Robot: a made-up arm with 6 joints. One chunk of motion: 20 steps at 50 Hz.
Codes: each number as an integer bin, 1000 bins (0 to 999) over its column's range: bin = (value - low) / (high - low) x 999, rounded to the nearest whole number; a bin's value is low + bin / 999 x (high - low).
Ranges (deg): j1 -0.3..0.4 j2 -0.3..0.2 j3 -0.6..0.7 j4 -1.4..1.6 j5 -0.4..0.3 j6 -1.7..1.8
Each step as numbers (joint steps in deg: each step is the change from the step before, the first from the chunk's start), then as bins.
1 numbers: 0.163 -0.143 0.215 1.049 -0.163 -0.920
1 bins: 661 314 626 816 338 223
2 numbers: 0.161 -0.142 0.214 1.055 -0.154 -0.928
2 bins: 658 316 626 818 351 220
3 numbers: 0.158 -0.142 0.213 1.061 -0.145 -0.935
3 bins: 654 316 625 820 364 218
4 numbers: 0.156 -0.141 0.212 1.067 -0.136 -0.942
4 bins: 651 318 624 822 377 216
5 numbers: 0.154 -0.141 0.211 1.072 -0.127 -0.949
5 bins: 648 318 623 823 390 214
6 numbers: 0.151 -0.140 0.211 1.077 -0.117 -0.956
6 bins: 644 320 623 825 404 212
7 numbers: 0.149 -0.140 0.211 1.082 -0.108 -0.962
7 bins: 641 320 623 827 417 211
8 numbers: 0.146 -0.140 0.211 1.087 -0.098 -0.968
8 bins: 637 320 623 828 431 209
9 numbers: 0.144 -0.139 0.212 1.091 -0.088 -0.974
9 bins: 634 322 624 830 445 207
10 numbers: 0.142 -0.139 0.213 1.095 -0.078 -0.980
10 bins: 631 322 625 831 460 206
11 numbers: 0.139 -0.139 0.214 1.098 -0.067 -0.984
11 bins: 627 322 626 832 475 204
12 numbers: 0.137 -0.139 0.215 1.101 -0.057 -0.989
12 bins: 624 322 626 833 490 203
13 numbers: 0.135 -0.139 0.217 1.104 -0.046 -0.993
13 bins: 621 322 628 834 505 202
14 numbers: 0.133 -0.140 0.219 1.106 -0.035 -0.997
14 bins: 618 320 629 834 521 201
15 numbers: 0.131 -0.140 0.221 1.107 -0.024 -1.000
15 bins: 615 320 631 835 537 200
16 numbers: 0.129 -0.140 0.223 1.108 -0.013 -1.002
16 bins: 612 320 632 835 552 199
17 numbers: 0.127 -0.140 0.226 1.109 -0.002 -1.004
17 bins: 609 320 635 835 568 199
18 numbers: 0.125 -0.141 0.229 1.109 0.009 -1.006
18 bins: 607 318 637 835 584 198
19 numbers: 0.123 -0.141 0.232 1.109 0.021 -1.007
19 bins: 604 318 639 835 601 198
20 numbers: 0.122 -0.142 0.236 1.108 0.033 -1.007
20 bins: 602 316 642 835 618 198
